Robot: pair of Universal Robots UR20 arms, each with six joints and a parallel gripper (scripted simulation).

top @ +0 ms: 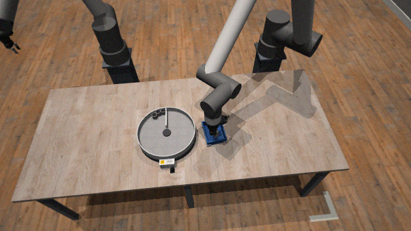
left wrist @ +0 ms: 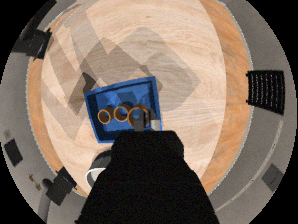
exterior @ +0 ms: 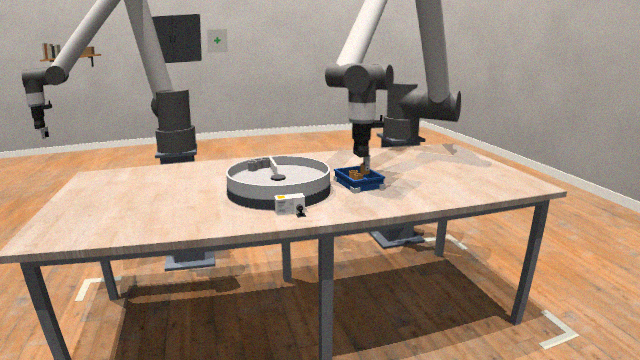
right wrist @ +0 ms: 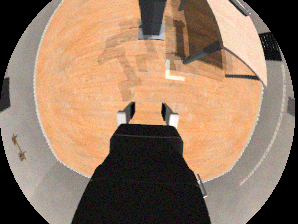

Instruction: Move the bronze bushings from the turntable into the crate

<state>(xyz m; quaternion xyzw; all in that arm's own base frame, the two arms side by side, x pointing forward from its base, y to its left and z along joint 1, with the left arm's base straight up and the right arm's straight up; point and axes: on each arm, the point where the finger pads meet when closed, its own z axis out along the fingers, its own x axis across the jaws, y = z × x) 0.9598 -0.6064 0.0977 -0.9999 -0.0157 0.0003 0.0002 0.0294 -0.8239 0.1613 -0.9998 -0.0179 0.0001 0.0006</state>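
Note:
The blue crate lies 70 mm below my left hand, 60 mm behind it and 10 mm to the right of it. Round my left hand: turntable (350 mm to the right, 60 mm behind, 50 mm below).

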